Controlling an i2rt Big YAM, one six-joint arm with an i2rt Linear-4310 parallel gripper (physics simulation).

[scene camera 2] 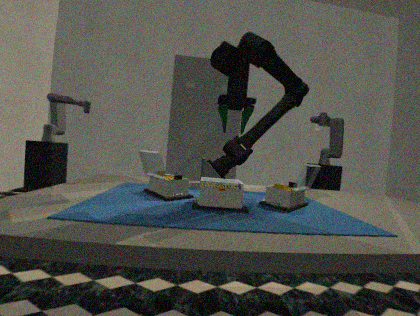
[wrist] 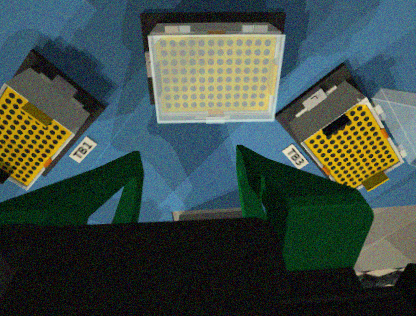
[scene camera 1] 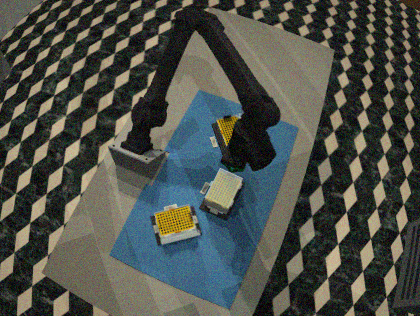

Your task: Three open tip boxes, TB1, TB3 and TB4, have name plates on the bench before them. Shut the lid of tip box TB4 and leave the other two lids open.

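Places are measured from the arm's base along level axes (x ahead, y left, z up), in metres.
Pixels of known places: gripper, fingertip midpoint: point(scene camera 2: 233, 133) point(wrist: 188, 159) point(scene camera 1: 234, 164); arm's base, origin of the base link: point(scene camera 2: 215, 171) point(scene camera 1: 136, 147).
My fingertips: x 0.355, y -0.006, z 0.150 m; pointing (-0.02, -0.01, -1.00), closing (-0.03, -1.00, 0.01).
Ahead of a thing's pixels: the offset from my fingertips to its middle. "*": to the spot under its first point. Level surfaces: height alone.
Tip box TB4 @[dx -0.024, dy -0.020, dz -0.179 m] point(scene camera 1: 222, 192) point(scene camera 2: 220, 196) point(wrist: 215, 75) is the middle box; its clear lid lies down over the yellow rack, but whether it is fully seated is unclear. Its name plate @[* dx -0.077, dy -0.017, dz -0.216 m] point(scene camera 1: 205, 188) shows in scene camera 1. Tip box TB1 @[dx -0.066, dy +0.213, dz -0.153 m] point(scene camera 1: 227, 129) point(scene camera 2: 285, 196) point(wrist: 30, 135) has its lid @[* dx +0.003, dy +0.253, dz -0.105 m] point(scene camera 2: 310, 175) standing open. Tip box TB3 @[dx -0.119, dy -0.186, dz -0.153 m] point(scene camera 1: 176, 222) point(scene camera 2: 169, 186) point(wrist: 350, 145) has its lid @[dx -0.078, dy -0.238, dz -0.113 m] point(scene camera 2: 151, 162) point(wrist: 397, 120) open. My gripper point(scene camera 2: 234, 132) point(wrist: 188, 159) is open and empty, above the boxes, on the arm-base side of TB4 in the wrist view.
The name plates TB1 @[* dx -0.117, dy +0.170, dz -0.215 m] point(wrist: 83, 149) and TB3 @[* dx -0.159, dy -0.132, dz -0.215 m] point(wrist: 295, 156) lie on the blue mat @[dz -0.217 m] point(scene camera 1: 200, 275) point(scene camera 2: 100, 212). The arm base point(scene camera 1: 137, 162) stands beside the mat. My arm hides part of TB1 in scene camera 1. Two other arms point(scene camera 2: 57, 115) point(scene camera 2: 335, 137) stand in the background.
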